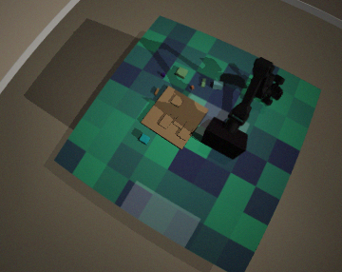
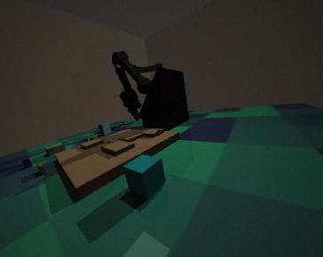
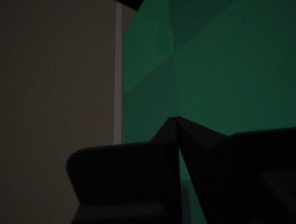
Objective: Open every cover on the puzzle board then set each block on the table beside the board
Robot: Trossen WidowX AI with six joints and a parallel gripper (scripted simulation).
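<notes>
My gripper tip is 470 mm short of the orange block, 310 mm to the right of it and 40 mm above it. Round my gripper tip: green block: 580 mm ahead, 270 mm to the left, 40 mm below; small dark blue block: 670 mm ahead, 350 mm to the left, 40 mm below; light teal block: 340 mm ahead, 210 mm to the left, 20 mm below.
</notes>
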